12 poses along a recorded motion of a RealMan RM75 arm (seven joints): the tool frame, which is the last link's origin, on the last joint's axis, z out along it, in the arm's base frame.
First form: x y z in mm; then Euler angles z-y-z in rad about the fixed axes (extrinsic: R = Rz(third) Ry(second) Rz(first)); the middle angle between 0 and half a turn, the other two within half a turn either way.
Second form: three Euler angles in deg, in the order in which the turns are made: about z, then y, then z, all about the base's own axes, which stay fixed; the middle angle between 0 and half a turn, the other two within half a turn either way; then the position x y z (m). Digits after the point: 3 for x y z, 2 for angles.
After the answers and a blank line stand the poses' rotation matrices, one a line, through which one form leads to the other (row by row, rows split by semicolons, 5 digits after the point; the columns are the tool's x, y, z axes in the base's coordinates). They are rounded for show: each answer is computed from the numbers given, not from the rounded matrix.
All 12 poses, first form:
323 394 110 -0.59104 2.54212 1.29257
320 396 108 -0.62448 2.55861 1.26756
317 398 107 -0.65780 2.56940 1.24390
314 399 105 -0.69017 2.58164 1.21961
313 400 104 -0.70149 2.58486 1.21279
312 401 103 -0.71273 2.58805 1.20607
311 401 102 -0.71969 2.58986 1.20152
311 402 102 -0.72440 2.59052 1.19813
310 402 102 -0.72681 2.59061 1.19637
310 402 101 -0.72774 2.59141 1.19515
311 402 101 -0.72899 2.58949 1.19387
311 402 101 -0.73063 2.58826 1.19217
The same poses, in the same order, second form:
-33.86 145.65 74.06 0.323 0.394 0.110
-35.78 146.60 72.63 0.320 0.396 0.108
-37.69 147.22 71.27 0.317 0.398 0.107
-39.54 147.92 69.88 0.314 0.399 0.105
-40.19 148.10 69.49 0.313 0.400 0.104
-40.84 148.28 69.10 0.312 0.401 0.103
-41.24 148.39 68.84 0.311 0.401 0.102
-41.51 148.43 68.65 0.311 0.402 0.102
-41.64 148.43 68.55 0.310 0.402 0.102
-41.70 148.48 68.48 0.310 0.402 0.101
-41.77 148.37 68.40 0.311 0.402 0.101
-41.86 148.30 68.31 0.311 0.402 0.101

0.34750 -0.92479 0.15496; -0.81225 -0.21431 0.54251; -0.46850 -0.31439 -0.82563
0.35576 -0.92001 0.16439; -0.82096 -0.22358 0.52540; -0.44662 -0.32187 -0.83482
0.36537 -0.91448 0.17387; -0.82638 -0.23267 0.51280; -0.42849 -0.33105 -0.84072
0.37304 -0.90964 0.18272; -0.83251 -0.24123 0.49873; -0.40959 -0.33816 -0.84728
0.37719 -0.90744 0.18516; -0.83354 -0.24549 0.49491; -0.40365 -0.34102 -0.84899
0.38132 -0.90522 0.18752; -0.83451 -0.24980 0.49112; -0.39774 -0.34376 -0.85067
0.38356 -0.90393 0.18919; -0.83517 -0.25207 0.48883; -0.39418 -0.34550 -0.85162
0.38489 -0.90306 0.19064; -0.83552 -0.25316 0.48766; -0.39212 -0.34698 -0.85196
0.38558 -0.90259 0.19147; -0.83562 -0.25361 0.48725; -0.39123 -0.34788 -0.85201
0.38529 -0.90264 0.19182; -0.83615 -0.25355 0.48639; -0.39040 -0.34779 -0.85243
0.38562 -0.90224 0.19304; -0.83563 -0.25281 0.48766; -0.39118 -0.34936 -0.85142
0.38586 -0.90187 0.19426; -0.83542 -0.25225 0.48830; -0.39139 -0.35070 -0.85078

